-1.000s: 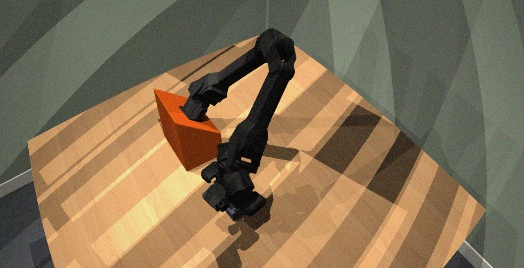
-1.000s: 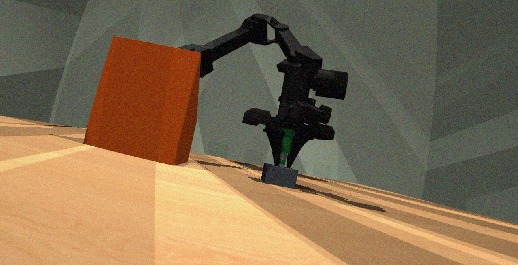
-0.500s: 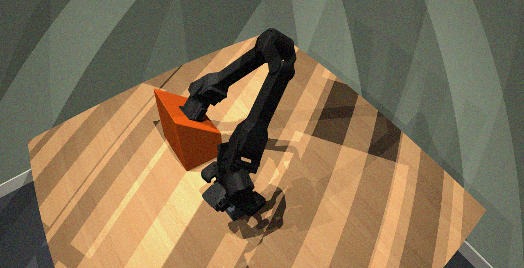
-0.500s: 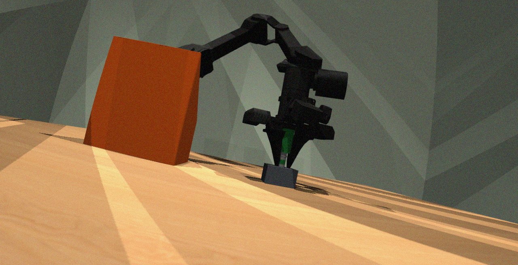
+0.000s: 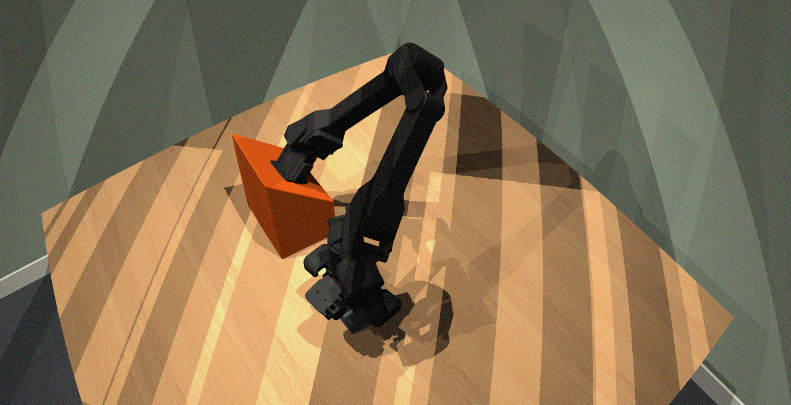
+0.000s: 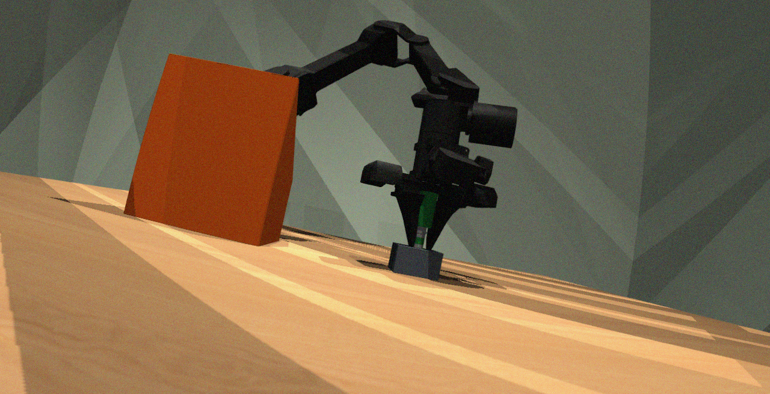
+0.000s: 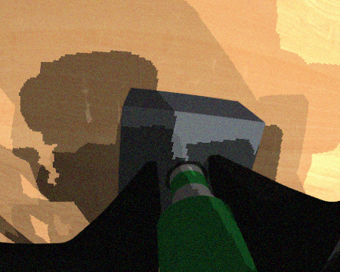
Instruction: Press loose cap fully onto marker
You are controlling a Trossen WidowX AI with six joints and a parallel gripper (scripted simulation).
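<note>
Now: gripper tip 1 cm to the right of the green cap and 5 cm below it.
</note>
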